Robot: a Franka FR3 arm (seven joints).
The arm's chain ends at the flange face. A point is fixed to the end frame.
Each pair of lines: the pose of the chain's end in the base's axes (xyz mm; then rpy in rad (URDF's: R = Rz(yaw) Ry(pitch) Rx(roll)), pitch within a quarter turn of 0, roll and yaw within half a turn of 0), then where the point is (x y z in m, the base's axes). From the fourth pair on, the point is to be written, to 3 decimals.
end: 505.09, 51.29, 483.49, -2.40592, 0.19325, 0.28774
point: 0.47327 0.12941 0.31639
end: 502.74, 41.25, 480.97, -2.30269, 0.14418, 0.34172
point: 0.47020 0.13640 0.32309
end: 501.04, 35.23, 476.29, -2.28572, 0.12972, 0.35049
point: 0.46912 0.13343 0.32016
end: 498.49, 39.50, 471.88, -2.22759, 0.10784, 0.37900
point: 0.464 0.146 0.322
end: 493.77, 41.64, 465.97, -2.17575, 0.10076, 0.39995
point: 0.456 0.155 0.322
